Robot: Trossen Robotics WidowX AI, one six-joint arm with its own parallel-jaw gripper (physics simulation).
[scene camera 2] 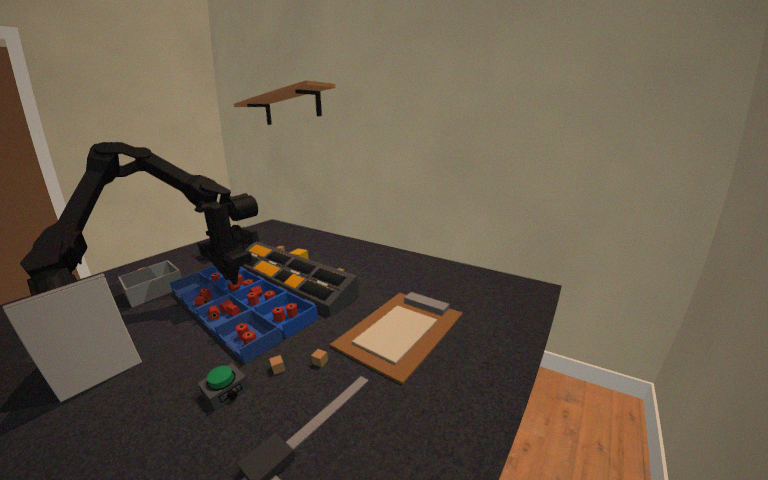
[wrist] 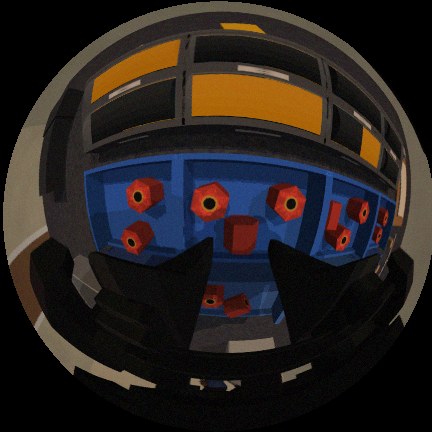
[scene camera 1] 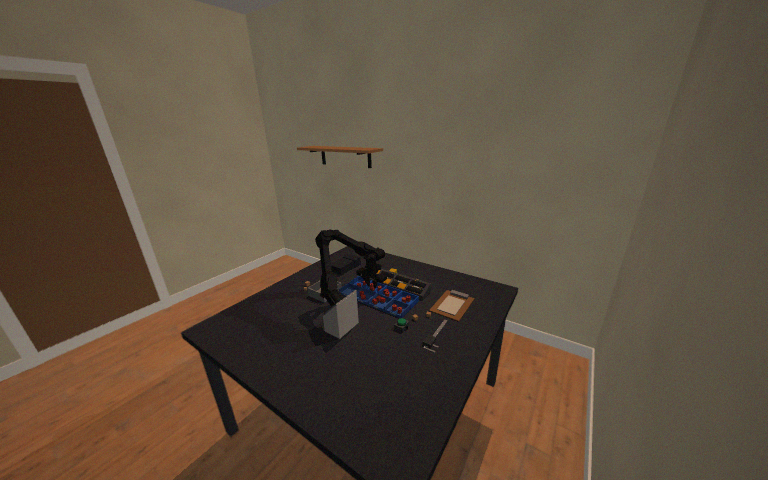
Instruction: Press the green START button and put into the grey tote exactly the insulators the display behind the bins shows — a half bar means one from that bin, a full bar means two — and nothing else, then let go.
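Frame: origin at the arm's base, x ahead, y left, z up, level; millimetres.
Seen in the pictures: gripper, between the fingertips: (scene camera 2: 231,282) (wrist: 241,244) (scene camera 1: 372,287); arm's base, origin of its link: (scene camera 2: 59,305) (scene camera 1: 338,303).
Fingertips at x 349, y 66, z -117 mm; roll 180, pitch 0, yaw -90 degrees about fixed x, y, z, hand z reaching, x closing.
Offsets run from my fingertips to a thing's middle. "*": to the spot under its first point.
My gripper (scene camera 1: 369,283) (scene camera 2: 233,281) (wrist: 241,244) is partly open and empty, low over the second back bin from the left. A red insulator @[dx +2, dy +0, dz -14 mm] (wrist: 241,235) shows between the fingertips in the wrist view; two more @[dx +28, dy +24, dz -13 mm] (wrist: 210,202) @[dx +32, dy -33, dz -13 mm] (wrist: 286,202) lie behind it in that bin. The leftmost back bin holds two. The blue bins (scene camera 2: 266,346) (wrist: 260,159) stand before the display (scene camera 2: 351,288) (wrist: 183,97). Its back row shows a full bar at left; its front row shows a full bar second and a half bar third. The grey tote @[dx -160, dy +227, dz -4 mm] (scene camera 2: 148,288) shows no insulator in its visible part. The START button @[dx -178, dy -315, dz -11 mm] (scene camera 1: 401,321) (scene camera 2: 220,376) is green.
A pale upright box (scene camera 1: 343,316) (scene camera 2: 73,339) stands near the arm's base. Wooden cubes @[dx -88, dy -340, dz -21 mm] (scene camera 2: 276,363) @[dx -28, dy -386, dz -22 mm] (scene camera 2: 319,357), a clipboard @[dx +130, dy -451, dz -22 mm] (scene camera 2: 399,370) and a hammer-like tool @[* dx -98, dy -480, dz -28 mm] (scene camera 2: 328,413) lie on the near and right side. A yellow block @[dx +230, dy +1, dz -11 mm] (scene camera 2: 299,253) (wrist: 243,27) is behind the display.
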